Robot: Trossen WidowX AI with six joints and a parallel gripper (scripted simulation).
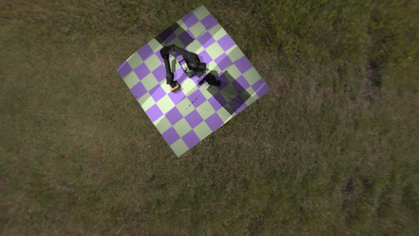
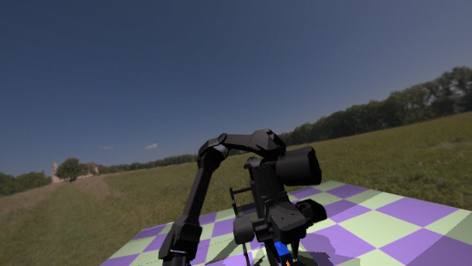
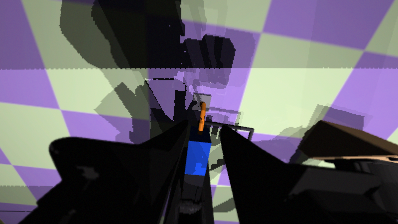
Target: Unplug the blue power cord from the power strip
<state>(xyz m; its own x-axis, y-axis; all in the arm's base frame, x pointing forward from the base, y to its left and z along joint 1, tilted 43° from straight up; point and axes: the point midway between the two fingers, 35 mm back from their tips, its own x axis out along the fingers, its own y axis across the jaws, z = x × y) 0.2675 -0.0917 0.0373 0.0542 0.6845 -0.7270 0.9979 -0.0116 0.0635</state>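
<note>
Right now the blue plug is 6 cm to the left of my gripper tip and 1 cm below it.
</note>
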